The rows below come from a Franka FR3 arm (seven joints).
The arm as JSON. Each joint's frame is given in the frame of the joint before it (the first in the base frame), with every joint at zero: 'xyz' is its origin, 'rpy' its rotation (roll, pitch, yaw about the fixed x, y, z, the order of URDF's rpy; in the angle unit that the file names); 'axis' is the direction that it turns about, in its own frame. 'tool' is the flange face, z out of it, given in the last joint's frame.
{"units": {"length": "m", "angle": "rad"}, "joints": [
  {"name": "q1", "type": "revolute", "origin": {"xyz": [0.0, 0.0, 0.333], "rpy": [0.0, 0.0, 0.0]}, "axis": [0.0, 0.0, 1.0]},
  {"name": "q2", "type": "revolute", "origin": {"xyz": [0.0, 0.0, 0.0], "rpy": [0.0, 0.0, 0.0]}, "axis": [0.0, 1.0, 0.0]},
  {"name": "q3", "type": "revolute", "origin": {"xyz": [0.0, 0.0, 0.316], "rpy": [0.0, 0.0, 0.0]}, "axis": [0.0, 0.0, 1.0]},
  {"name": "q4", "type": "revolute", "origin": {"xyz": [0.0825, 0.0, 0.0], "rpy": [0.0, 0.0, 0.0]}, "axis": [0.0, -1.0, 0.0]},
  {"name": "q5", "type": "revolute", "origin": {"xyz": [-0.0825, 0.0, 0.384], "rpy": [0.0, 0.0, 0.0]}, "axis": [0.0, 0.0, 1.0]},
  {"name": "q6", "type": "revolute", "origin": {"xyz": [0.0, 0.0, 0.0], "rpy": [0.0, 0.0, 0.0]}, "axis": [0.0, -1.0, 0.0]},
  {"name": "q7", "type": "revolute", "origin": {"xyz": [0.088, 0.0, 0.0], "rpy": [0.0, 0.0, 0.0]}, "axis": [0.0, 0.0, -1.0]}
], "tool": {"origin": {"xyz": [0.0, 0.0, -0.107], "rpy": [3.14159, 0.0, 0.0]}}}
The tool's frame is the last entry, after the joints.
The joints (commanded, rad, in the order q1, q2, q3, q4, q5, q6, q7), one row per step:
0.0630, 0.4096, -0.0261, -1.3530, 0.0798, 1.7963, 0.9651
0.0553, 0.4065, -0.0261, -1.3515, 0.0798, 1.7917, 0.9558
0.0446, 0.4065, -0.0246, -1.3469, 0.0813, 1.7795, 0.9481
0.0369, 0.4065, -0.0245, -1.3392, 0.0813, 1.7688, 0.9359
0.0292, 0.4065, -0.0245, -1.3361, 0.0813, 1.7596, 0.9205
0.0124, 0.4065, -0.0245, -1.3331, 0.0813, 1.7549, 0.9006
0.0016, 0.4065, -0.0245, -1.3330, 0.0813, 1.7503, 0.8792
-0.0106, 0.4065, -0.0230, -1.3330, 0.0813, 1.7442, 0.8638
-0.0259, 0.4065, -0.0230, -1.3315, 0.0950, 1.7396, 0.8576
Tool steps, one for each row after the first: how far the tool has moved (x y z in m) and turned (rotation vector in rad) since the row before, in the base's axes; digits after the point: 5 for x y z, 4 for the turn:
-0.00059, -0.00527, 0.00243, -0.0002, -0.0006, 0.0019
-0.00059, -0.00625, 0.00112, 0.0018, 0.0071, -0.0010
-0.00026, -0.00509, 0.00275, -0.0002, 0.0021, 0.0054
-0.00057, -0.00518, 0.00067, -0.0002, 0.0050, 0.0083
-0.00010, -0.01142, 0.00103, -0.0003, 0.0003, 0.0034
-0.00050, -0.00733, -0.00036, -0.0002, 0.0030, 0.0109
-0.00075, -0.00742, -0.00054, 0.0007, 0.0050, 0.0050
-0.00055, -0.00913, 0.00041, 0.0136, 0.0020, -0.0110

